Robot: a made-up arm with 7 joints.
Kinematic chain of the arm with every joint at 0, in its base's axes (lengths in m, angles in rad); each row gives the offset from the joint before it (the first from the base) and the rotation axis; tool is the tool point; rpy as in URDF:
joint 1: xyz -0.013 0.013 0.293 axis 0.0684 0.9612 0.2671
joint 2: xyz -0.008 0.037 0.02 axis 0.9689 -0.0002 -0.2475
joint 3: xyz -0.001 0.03 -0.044 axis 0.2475 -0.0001 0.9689
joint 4: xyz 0.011 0.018 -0.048 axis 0.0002 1 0
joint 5: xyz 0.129 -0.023 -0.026 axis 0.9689 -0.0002 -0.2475
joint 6: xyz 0.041 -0.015 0.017 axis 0.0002 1 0
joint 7: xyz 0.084 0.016 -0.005 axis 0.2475 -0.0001 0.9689
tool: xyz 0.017 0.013 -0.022 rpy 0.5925 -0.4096 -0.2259
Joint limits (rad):
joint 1: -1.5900..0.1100
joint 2: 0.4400..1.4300
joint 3: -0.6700..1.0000
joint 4: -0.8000..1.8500
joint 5: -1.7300..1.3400
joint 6: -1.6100..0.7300
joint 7: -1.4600..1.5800
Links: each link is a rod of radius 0.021 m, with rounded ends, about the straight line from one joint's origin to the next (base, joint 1, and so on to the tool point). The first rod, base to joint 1, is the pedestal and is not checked.
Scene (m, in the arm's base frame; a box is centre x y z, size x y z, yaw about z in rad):
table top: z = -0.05
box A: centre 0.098 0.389 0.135 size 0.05 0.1 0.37 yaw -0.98
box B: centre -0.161 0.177 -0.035 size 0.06 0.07 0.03 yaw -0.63
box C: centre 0.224 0.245 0 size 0.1 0.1 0.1 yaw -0.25
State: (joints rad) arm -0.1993 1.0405 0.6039 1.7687 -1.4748 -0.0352 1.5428
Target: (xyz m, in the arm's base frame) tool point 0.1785 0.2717 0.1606
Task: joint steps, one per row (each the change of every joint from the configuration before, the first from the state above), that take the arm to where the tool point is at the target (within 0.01 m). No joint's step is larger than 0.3 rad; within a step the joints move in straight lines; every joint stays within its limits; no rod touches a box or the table.
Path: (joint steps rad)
1: 0.0167 -0.1756 -0.0051 0.0407 0.1660 0.2859 0.0186
2: 0.0167 -0.1756 -0.0050 0.0406 0.1661 0.2859 0.0186
3: -0.2286 0.0032 -0.0379 -0.1454 -0.1197 -0.1257 0.0000
4: -0.2286 0.0032 -0.0378 -0.1455 -0.1197 -0.1257 0.0000
5: -0.2286 0.0032 -0.0379 -0.1454 -0.1196 -0.1258 0.0000

